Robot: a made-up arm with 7 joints. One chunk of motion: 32 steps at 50 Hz.
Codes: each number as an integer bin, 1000 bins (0 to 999) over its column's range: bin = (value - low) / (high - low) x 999, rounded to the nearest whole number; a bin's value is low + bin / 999 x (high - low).
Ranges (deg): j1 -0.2..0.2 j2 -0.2..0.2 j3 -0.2..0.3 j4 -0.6..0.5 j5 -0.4..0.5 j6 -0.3..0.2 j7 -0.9..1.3
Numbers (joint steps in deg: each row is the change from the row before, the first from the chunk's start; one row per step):
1: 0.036 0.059 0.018 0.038 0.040 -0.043 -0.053
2: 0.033 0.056 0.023 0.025 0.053 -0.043 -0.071
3: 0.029 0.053 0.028 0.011 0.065 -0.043 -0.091
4: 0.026 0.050 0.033 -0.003 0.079 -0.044 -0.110
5: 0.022 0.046 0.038 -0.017 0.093 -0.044 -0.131
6: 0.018 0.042 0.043 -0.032 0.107 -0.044 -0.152
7: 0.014 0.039 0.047 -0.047 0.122 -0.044 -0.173
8: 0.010 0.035 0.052 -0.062 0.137 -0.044 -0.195
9: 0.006 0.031 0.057 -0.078 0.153 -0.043 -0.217
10: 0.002 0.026 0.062 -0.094 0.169 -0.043 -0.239
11: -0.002 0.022 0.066 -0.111 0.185 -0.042 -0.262
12: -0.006 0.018 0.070 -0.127 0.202 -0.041 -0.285
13: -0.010 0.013 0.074 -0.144 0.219 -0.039 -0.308
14: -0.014 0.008 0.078 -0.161 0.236 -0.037 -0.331
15: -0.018 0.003 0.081 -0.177 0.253 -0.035 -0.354
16: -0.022 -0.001 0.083 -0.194 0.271 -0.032 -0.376
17: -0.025 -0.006 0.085 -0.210 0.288 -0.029 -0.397
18: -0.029 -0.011 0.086 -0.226 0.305 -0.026 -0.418
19: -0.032 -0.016 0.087 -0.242 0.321 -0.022 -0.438
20: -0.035 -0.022 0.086 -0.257 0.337 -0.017 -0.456
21: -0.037 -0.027 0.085 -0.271 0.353 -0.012 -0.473
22: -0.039 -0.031 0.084 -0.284 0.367 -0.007 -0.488
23: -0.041 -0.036 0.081 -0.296 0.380 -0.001 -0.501
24: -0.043 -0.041 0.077 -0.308 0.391 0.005 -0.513
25: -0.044 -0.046 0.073 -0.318 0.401 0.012 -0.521
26: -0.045 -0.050 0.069 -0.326 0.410 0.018 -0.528
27: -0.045 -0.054 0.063 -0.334 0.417 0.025 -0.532
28: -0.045 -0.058 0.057 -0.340 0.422 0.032 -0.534
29: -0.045 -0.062 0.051 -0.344 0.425 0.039 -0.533
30: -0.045 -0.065 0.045 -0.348 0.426 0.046 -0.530
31: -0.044 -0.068 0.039 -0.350 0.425 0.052 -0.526
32: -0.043 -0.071 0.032 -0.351 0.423 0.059 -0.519
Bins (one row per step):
1: 589 647 436 579 488 513 385
2: 582 639 446 568 503 513 376
3: 572 632 456 555 516 513 367
4: 564 624 466 542 532 511 359
5: 554 614 476 529 547 511 349
6: 544 604 486 516 563 511 340
7: 534 597 494 502 579 511 330
8: 524 587 503 489 596 511 320
9: 514 577 513 474 614 513 310
10: 504 564 523 460 632 513 300
11: 495 554 531 444 649 515 290
12: 485 544 539 430 668 517 279
13: 475 532 547 414 687 521 269
14: 465 519 555 399 706 525 258
15: 455 507 561 384 725 529 248
16: 445 497 565 369 745 535 238
17: 437 485 569 354 764 541 228
18: 427 472 571 340 783 547 219
19: 420 460 573 325 800 555 210
20: 412 445 571 312 818 565 202
21: 407 432 569 299 836 575 194
22: 402 422 567 287 851 585 187
23: 397 410 561 276 866 597 181
24: 392 397 553 265 878 609 176
25: 390 385 545 256 889 623 172
26: 387 375 537 249 899 635 169
27: 387 365 525 242 907 649 167
28: 387 355 513 236 912 663 166
29: 387 345 501 232 916 677 167
30: 387 337 490 229 917 691 168
31: 390 330 478 227 916 703 170
32: 392 322 464 226 914 717 173

